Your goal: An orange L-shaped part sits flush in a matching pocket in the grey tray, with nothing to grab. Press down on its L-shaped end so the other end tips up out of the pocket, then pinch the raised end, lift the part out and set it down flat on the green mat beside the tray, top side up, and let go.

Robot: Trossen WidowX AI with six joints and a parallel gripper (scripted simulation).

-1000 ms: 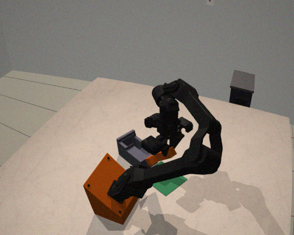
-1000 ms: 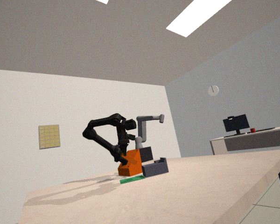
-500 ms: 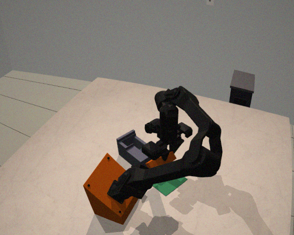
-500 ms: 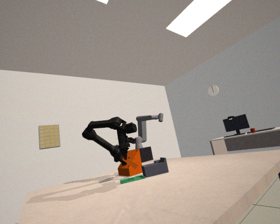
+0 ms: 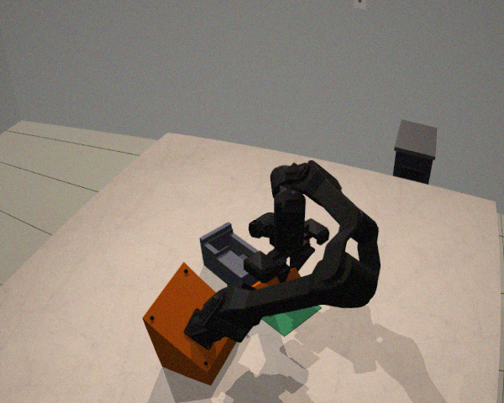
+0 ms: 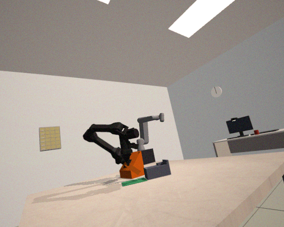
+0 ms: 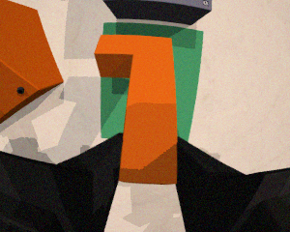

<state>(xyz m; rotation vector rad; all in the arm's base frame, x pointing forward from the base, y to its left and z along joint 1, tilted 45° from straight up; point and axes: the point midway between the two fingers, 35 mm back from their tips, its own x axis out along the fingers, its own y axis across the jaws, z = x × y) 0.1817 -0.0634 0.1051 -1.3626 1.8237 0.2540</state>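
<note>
The orange L-shaped part lies 4 cm to the left of my gripper tip and 3 cm below it. From my gripper tip the other things lie so: green mat: 1 cm ahead, 2 cm to the left, 12 cm below.
</note>
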